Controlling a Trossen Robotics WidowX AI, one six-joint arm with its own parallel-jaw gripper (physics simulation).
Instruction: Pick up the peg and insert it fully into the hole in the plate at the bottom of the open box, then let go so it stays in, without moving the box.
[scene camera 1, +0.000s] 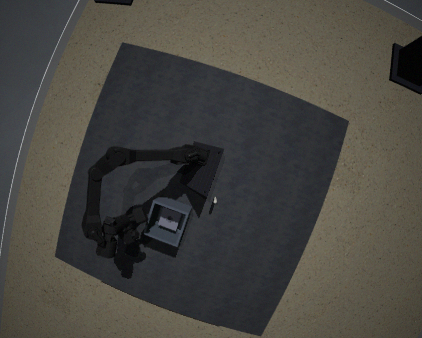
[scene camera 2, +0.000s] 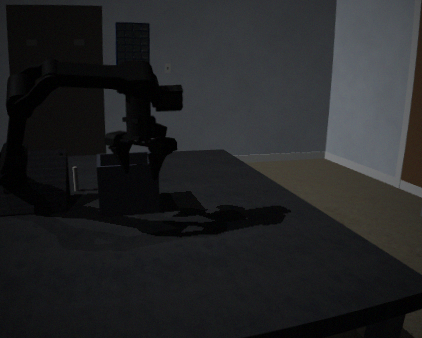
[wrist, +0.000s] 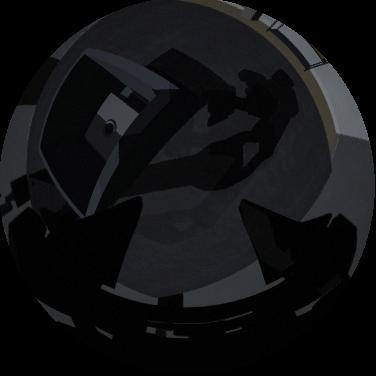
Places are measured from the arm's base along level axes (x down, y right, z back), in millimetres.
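Pixels of known places: gripper, fingertip midpoint: (scene camera 1: 133, 216) (scene camera 2: 140, 176) (wrist: 192, 203); arm's base, link origin: (scene camera 1: 203, 156) (scene camera 2: 14, 181).
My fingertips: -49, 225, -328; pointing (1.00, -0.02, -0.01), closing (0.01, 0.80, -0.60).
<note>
For each thing: its top centre in the pictures, then the offset to it from my fingertips, as dx, dy, dz. "pt": a spot on its surface instead. Level surfaces: height alone.
- thin pale peg, top centre: (scene camera 2: 74, 167) (scene camera 1: 215, 201) +45, -325, +154
- open grey-blue box, top centre: (wrist: 66, 125) (scene camera 2: 125, 158) (scene camera 1: 165, 224) -13, -147, +14
- pale plate, top centre: (wrist: 107, 128) (scene camera 1: 169, 219) +64, -147, +14
- dark round hole, surface spot: (wrist: 110, 126) pt +81, -155, +14
- dark table, surface height: dx +126
A thin pale peg (scene camera 1: 215, 200) (scene camera 2: 75, 179) stands upright on the table behind the box, beside the arm's base block. The wrist view does not show it. The open grey-blue box (scene camera 1: 165, 236) (scene camera 2: 120, 194) (wrist: 132, 74) stands on the table with its opening up. A pale plate (scene camera 1: 168, 225) (wrist: 121, 106) lies at its bottom, with a dark round hole (wrist: 110, 126) in it. My gripper (scene camera 1: 136, 225) (scene camera 2: 140, 175) (wrist: 192, 203) is open and empty. It points down beside the box, outside it, on the side away from the peg, above the table.
The arm's dark base block (scene camera 1: 212, 170) (scene camera 2: 50, 172) stands close to the box and the peg. The dark table (scene camera 1: 270, 165) (scene camera 2: 210, 280) carries shadows of the arm and box. A brown panel (scene camera 2: 55, 40) and a dark grid (scene camera 2: 133, 42) are on the back wall.
</note>
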